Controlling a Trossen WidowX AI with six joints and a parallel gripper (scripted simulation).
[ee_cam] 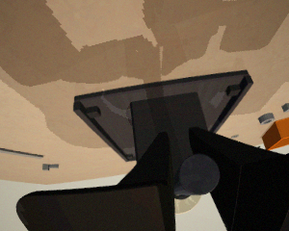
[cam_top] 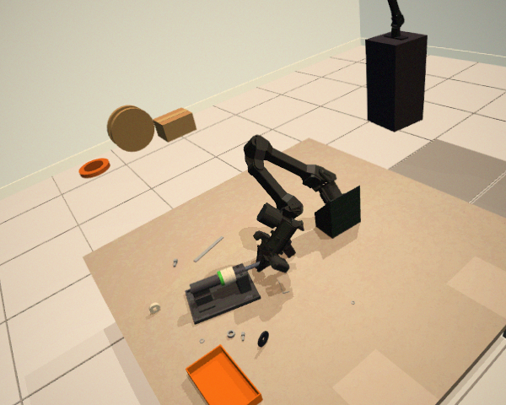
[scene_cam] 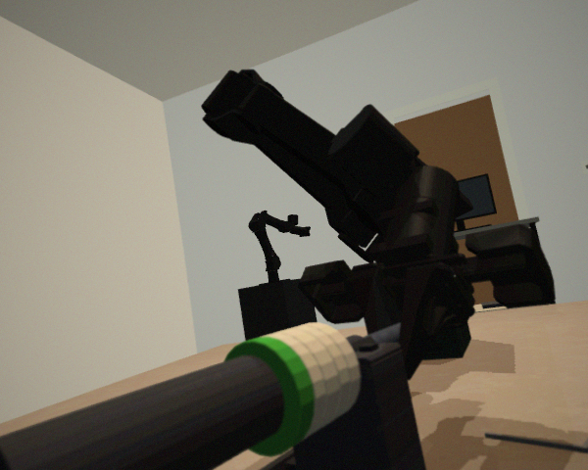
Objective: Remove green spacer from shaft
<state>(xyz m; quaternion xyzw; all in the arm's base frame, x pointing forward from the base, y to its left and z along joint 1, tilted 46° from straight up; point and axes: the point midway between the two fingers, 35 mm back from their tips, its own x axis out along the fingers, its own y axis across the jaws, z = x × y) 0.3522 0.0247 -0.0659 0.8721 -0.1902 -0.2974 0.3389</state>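
Right now the grey shaft is 5 cm ahead of my gripper tip, 2 cm above it and 1 cm to the right of it. The rest, counted from my gripper tip: allen key (8 cm to the left, 5 cm below, 5 cm behind); then green spacer (12 cm ahead, 2 cm to the right, 2 cm above); then black ring (23 cm to the left, 11 cm ahead, 3 cm below).
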